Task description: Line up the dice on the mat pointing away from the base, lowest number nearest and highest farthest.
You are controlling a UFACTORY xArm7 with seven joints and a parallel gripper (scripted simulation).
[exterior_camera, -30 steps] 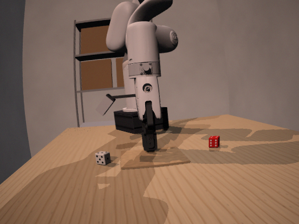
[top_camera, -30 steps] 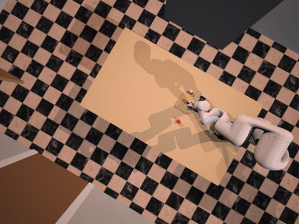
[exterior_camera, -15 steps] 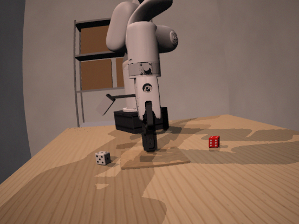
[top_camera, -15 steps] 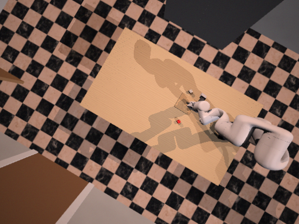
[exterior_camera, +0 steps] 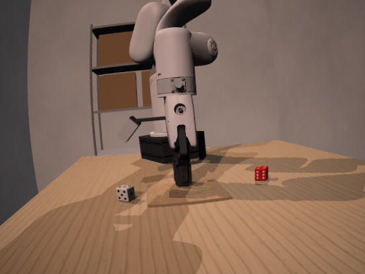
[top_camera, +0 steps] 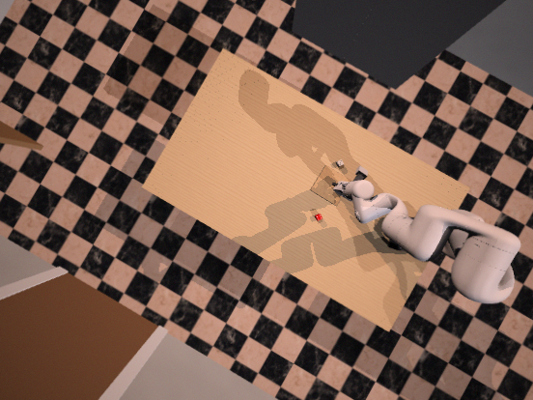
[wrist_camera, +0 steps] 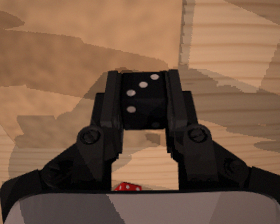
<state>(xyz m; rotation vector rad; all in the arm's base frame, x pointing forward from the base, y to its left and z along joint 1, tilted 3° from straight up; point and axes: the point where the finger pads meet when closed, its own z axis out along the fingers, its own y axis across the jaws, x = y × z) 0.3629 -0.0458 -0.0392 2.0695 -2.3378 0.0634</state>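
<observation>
My hand is 1 cm above the black die. Also, from my hand: white die 6 cm ahead, 12 cm to the right, 2 cm below; then thin mat 5 cm ahead, 1 cm to the right, 3 cm below; then red die 4 cm ahead, 16 cm to the left, 2 cm below.
</observation>
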